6 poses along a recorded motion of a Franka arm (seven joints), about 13 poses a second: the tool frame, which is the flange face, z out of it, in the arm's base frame.
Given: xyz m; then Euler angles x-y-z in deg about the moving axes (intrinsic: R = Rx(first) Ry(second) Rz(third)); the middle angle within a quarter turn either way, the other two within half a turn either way.
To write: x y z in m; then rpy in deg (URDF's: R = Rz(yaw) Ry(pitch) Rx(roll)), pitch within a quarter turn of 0, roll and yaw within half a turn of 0. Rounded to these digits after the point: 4 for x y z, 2 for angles.
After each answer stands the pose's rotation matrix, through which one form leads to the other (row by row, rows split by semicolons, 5 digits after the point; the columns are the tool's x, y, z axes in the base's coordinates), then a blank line. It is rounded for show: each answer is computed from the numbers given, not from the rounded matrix.
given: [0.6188, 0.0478, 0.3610, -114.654, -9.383, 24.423]
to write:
[0.6188, 0.0478, 0.3610, -117.24, 25.96, -2.39]
0.89834 -0.40794 -0.16303; -0.03756 -0.44108 0.89668; -0.43770 -0.79940 -0.41156

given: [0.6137, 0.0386, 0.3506, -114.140, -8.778, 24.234]
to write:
[0.6137, 0.0386, 0.3506, -116.62, 25.56, -2.60]
0.90120 -0.40566 -0.15261; -0.04088 -0.43009 0.90186; -0.43148 -0.80651 -0.40418

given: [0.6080, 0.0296, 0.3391, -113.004, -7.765, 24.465]
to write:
[0.6080, 0.0296, 0.3391, -115.39, 25.42, -3.09]
0.90187 -0.41034 -0.13511; -0.04864 -0.40721 0.91204; -0.42926 -0.81597 -0.38721

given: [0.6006, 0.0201, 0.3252, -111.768, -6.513, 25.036]
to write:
[0.6006, 0.0201, 0.3252, -114.10, 25.54, -3.91]
0.90019 -0.42046 -0.11343; -0.06150 -0.38058 0.92270; -0.43112 -0.82363 -0.36846

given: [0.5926, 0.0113, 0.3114, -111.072, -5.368, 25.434]
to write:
[0.5926, 0.0113, 0.3114, -113.37, 25.54, -4.80]
0.89912 -0.42759 -0.09355; -0.07558 -0.36219 0.92904; -0.43113 -0.82825 -0.35796

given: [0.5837, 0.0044, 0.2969, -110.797, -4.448, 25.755]
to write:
[0.5837, 0.0044, 0.2969, -113.10, 25.53, -5.66]
0.89795 -0.43322 -0.07755; -0.08898 -0.35129 0.93203; -0.43101 -0.83001 -0.35399

